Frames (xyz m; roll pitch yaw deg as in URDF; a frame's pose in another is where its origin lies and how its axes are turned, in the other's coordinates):
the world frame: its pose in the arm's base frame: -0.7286 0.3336 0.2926 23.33 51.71 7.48
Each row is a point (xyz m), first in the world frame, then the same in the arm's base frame.
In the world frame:
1: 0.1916 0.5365 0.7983
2: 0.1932 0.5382 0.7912
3: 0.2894 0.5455 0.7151
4: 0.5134 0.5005 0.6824
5: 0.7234 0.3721 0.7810
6: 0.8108 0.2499 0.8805
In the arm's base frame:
1: 0.1019 0.6206 0.7281
2: 0.0978 0.6245 0.7232
3: 0.1000 0.6620 0.6062
4: 0.2040 0.6470 0.4007
5: 0.3844 0.5124 0.2605
6: 0.4913 0.3735 0.2185

